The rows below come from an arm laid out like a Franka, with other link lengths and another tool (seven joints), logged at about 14 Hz.
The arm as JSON. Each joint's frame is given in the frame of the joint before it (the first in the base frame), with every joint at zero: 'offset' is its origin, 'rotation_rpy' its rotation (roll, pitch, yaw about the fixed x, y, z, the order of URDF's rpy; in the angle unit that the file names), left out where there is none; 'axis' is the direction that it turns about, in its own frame. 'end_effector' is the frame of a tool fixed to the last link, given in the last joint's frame.
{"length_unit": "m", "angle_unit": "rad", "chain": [
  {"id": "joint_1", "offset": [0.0, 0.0, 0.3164], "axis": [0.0, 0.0, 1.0]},
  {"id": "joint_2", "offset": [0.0, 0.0, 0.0], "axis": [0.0, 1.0, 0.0]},
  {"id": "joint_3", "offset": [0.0, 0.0, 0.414], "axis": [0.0, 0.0, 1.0]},
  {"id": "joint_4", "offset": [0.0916, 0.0, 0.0], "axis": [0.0, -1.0, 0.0]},
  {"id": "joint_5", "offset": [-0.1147, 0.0, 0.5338], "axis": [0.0, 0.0, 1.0]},
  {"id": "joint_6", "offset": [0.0, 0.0, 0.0], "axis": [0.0, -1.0, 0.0]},
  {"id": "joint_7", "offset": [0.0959, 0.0, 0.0], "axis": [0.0, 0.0, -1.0]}
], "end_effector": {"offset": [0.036, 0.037, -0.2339], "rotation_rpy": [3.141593, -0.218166, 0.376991]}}
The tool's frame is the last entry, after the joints.
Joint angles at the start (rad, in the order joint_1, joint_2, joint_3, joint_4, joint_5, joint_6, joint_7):
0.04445, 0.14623, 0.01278, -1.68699, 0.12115, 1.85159, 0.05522
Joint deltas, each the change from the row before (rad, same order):
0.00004, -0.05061, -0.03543, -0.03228, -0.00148, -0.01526, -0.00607
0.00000, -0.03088, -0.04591, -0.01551, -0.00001, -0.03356, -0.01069
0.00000, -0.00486, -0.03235, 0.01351, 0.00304, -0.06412, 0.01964
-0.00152, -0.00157, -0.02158, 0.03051, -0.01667, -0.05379, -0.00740
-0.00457, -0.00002, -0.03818, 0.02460, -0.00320, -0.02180, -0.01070
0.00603, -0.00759, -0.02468, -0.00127, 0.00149, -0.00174, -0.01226
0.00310, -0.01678, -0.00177, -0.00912, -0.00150, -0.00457, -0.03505
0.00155, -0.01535, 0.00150, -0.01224, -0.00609, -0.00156, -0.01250
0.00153, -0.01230, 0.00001, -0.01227, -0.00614, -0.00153, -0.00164
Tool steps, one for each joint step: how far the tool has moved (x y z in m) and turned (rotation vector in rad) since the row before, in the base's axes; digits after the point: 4 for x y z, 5 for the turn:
-0.0163, -0.0288, 0.0173, -0.00497, -0.00409, -0.02698
-0.0143, -0.0355, 0.0098, -0.00148, 0.01664, -0.03141
-0.0111, -0.0237, 0.0049, 0.00460, 0.04724, -0.04515
-0.0067, -0.0195, 0.0143, -0.01445, 0.02153, -0.00663
-0.0013, -0.0327, 0.0138, -0.00473, -0.00379, -0.02926
-0.0033, -0.0134, 0.0051, 0.00140, -0.00609, -0.00650
-0.0075, 0.0024, 0.0065, 0.00260, -0.00660, 0.03675
-0.0065, 0.0017, 0.0031, -0.00280, -0.00210, 0.01640
-0.0056, 0.0002, 0.0007, -0.00346, 0.00205, 0.00412

